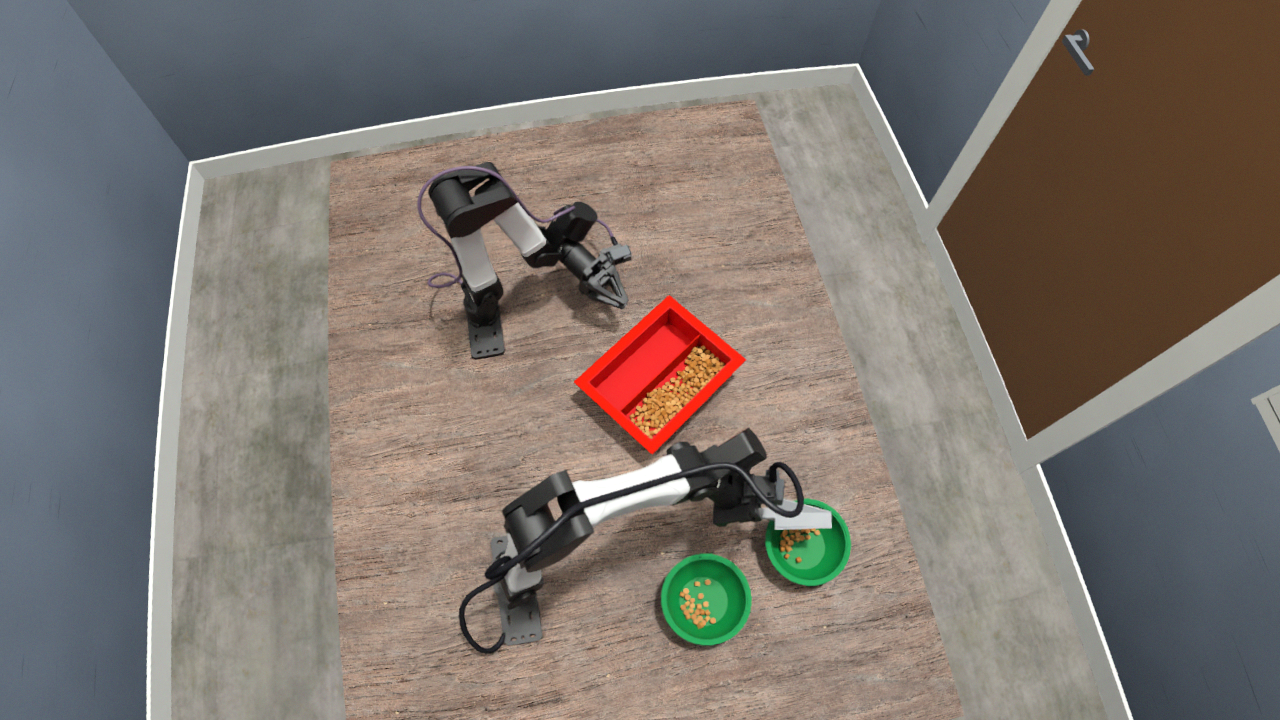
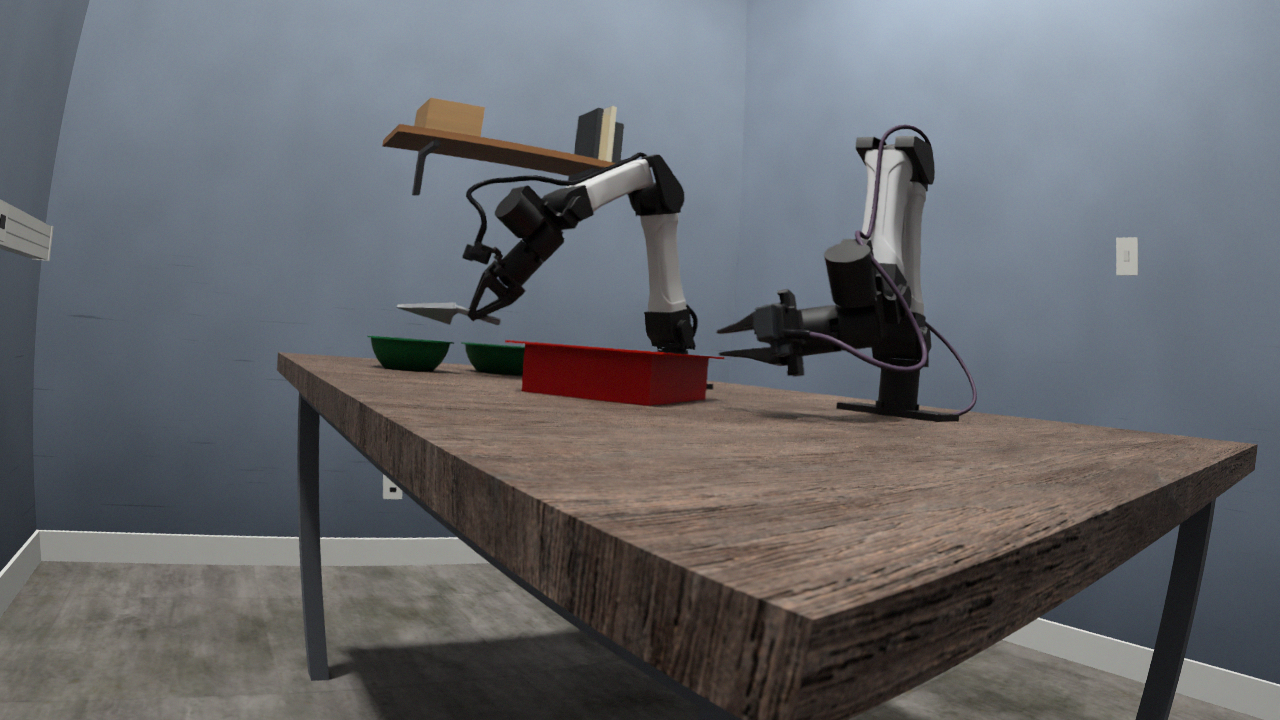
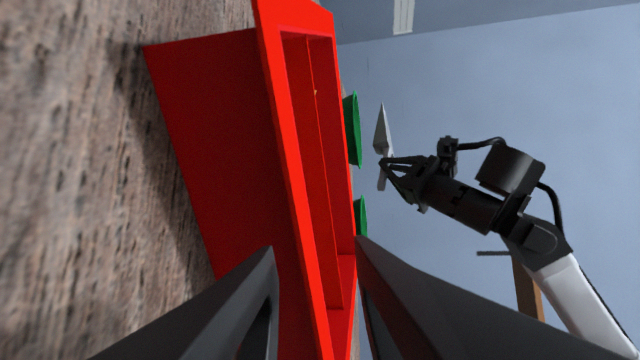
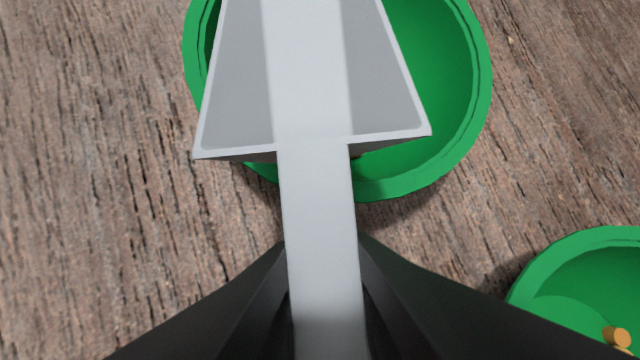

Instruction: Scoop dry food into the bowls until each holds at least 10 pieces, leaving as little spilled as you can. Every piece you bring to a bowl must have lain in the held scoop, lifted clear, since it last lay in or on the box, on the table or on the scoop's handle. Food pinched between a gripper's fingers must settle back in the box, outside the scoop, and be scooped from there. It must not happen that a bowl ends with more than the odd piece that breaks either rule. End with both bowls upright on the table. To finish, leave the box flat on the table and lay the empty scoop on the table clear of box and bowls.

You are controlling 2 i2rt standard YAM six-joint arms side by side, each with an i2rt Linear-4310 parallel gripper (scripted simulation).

red box: image 1 650,354; image 2; image 3; not seen in image 4 (out of frame)
green bowl: image 1 823,557; image 2; image 3; image 4 447,56
same spot on green bowl: [image 2: 393,353] = [image 3: 342,101]
same spot on red box: [image 3: 247,191] = [image 2: 671,376]
